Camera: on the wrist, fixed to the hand. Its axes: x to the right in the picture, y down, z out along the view.
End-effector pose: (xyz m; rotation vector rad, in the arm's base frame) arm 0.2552 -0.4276 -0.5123 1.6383 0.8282 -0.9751
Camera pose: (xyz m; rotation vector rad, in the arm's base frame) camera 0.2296 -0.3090 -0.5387 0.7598 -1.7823 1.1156
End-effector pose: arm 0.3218 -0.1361 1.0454 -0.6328 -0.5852 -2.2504
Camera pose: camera 0.2355 -0.1657 0.9611 -0.6387 0.4621 0.7889
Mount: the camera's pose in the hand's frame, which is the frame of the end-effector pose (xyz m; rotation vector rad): 0.0193 -0.0630 -0.1053 -0.0210 -0.2673 3.1266
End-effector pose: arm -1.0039 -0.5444 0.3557 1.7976 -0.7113 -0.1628
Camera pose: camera -0.9170 -0.4570 0.3402 -0.9434 -2.4670 1.5110
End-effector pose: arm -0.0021 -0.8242 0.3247 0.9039 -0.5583 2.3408
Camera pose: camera -0.0238 -0.7115 0.2771 0.2798 0.7620 -0.5241
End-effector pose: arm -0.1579 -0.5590 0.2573 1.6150 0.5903 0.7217
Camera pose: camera -0.2212 -0.4643 0.2078 -0.7418 1.9961 -1.4374
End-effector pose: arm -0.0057 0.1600 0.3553 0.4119 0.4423 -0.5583
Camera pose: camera -0.0578 0.1543 0.2427 0.4939 -0.7339 2.3914
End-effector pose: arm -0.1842 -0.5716 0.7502 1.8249 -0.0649 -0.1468
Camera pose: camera -0.1530 -0.4568 0.7144 -0.1088 -2.5277 1.6250
